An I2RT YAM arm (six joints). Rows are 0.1 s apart.
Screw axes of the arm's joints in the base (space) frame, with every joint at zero. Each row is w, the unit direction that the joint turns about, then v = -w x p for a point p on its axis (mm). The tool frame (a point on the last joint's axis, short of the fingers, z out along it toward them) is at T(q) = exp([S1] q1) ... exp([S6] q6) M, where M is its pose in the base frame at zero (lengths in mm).
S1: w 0 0 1 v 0.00 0.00 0.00
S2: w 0 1 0 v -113.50 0.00 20.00
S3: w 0 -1 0 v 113.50 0.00 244.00
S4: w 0 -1 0 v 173.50 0.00 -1.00
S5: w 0 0 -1 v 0.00 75.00 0.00
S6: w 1 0 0 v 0.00 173.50 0.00
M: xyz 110.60 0.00 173.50 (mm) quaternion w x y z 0.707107 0 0.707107 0
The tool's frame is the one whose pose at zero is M.
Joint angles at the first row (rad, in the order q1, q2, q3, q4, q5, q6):
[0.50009, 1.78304, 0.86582, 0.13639, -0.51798, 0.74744]
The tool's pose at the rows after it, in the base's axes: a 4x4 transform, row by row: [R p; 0 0 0 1], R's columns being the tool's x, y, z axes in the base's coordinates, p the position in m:
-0.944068 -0.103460 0.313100 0.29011; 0.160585 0.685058 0.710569 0.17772; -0.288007 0.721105 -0.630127 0.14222; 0 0 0 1
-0.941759 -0.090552 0.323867 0.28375; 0.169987 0.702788 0.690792 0.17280; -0.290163 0.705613 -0.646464 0.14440; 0 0 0 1
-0.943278 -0.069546 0.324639 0.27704; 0.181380 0.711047 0.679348 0.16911; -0.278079 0.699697 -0.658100 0.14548; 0 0 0 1
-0.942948 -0.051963 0.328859 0.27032; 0.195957 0.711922 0.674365 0.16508; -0.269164 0.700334 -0.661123 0.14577; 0 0 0 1
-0.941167 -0.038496 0.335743 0.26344; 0.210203 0.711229 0.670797 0.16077; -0.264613 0.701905 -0.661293 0.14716; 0 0 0 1
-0.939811 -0.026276 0.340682 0.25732; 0.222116 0.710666 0.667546 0.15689; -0.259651 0.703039 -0.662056 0.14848; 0 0 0 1
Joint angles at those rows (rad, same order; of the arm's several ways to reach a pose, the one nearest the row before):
[0.50007, 1.75223, 0.84741, 0.10765, -0.49318, 0.73947]
[0.49856, 1.71855, 0.82372, 0.08429, -0.46883, 0.73709]
[0.49968, 1.68929, 0.79994, 0.06641, -0.45642, 0.74895]
[0.49938, 1.66051, 0.76954, 0.06672, -0.44951, 0.76477]
[0.49847, 1.62680, 0.73878, 0.06684, -0.44301, 0.77874]
[0.49741, 1.59603, 0.71273, 0.06343, -0.43797, 0.79051]

